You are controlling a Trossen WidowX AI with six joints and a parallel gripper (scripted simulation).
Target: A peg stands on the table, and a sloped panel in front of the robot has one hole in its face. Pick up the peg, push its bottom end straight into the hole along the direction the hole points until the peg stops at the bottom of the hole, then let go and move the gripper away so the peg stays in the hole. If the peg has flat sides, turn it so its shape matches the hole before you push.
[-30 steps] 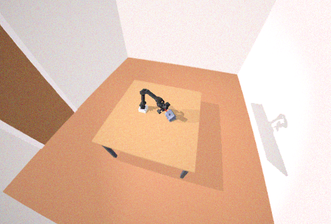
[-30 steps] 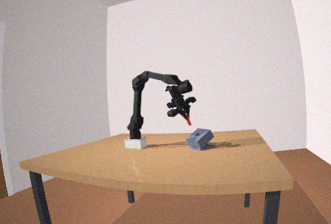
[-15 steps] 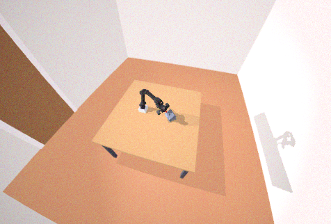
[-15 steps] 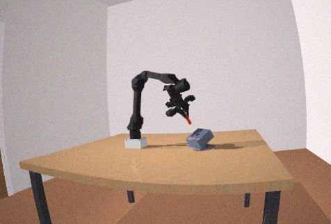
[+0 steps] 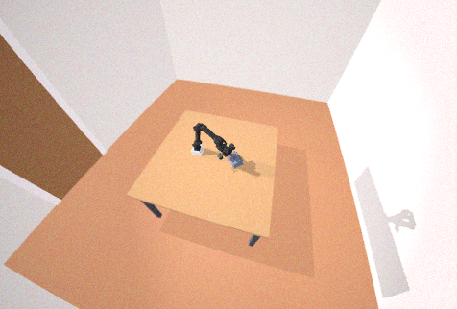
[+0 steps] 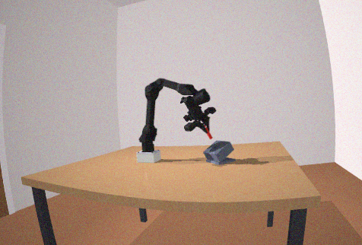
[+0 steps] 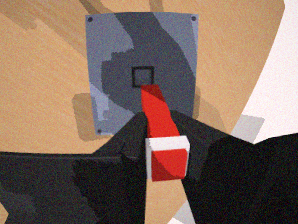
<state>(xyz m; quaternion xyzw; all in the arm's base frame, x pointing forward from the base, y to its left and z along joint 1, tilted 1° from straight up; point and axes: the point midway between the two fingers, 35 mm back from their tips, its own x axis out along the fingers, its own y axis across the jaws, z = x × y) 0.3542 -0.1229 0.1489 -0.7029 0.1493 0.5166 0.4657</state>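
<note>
My gripper tip is now 110 mm above the grey sloped panel, 50 mm short of it and 30 mm to the right of it. The rest, counted from my gripper tip: red square peg 10 mm behind, 10 mm above.
</note>
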